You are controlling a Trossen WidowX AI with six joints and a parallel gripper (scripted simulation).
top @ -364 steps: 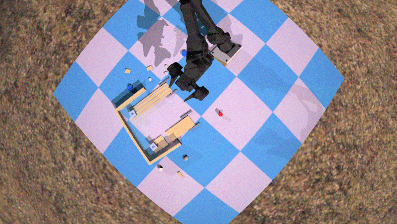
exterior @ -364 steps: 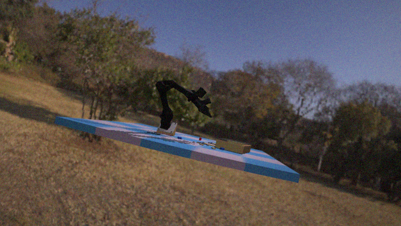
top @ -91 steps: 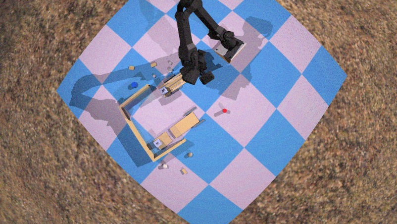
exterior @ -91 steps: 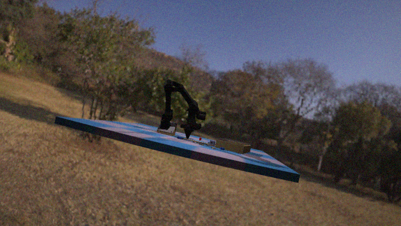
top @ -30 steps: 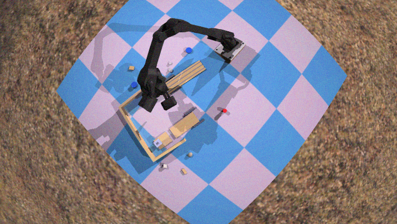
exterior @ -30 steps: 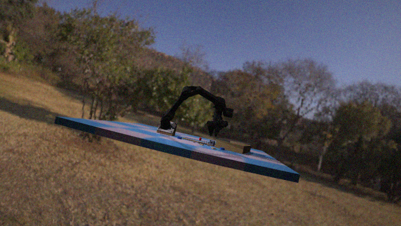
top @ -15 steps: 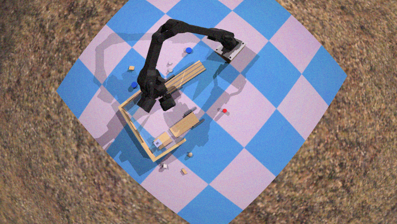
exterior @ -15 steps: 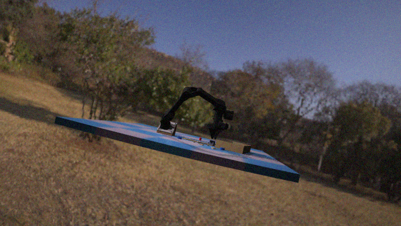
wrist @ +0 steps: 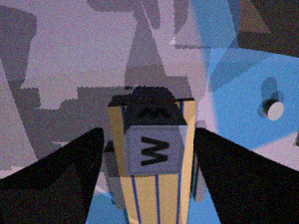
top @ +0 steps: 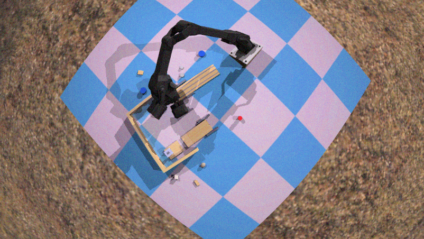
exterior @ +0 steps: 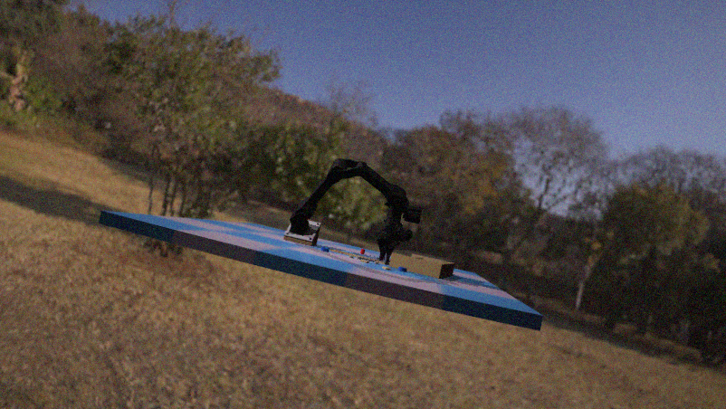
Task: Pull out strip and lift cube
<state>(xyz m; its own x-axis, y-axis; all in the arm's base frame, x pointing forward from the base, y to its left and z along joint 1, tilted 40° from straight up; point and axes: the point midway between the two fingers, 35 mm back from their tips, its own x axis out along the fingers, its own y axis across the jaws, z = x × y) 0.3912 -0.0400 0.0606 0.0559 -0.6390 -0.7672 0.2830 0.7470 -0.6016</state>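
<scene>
Right now my gripper tip is 11 cm past the strip, 2 cm to the right of it and 2 cm above it.
</scene>
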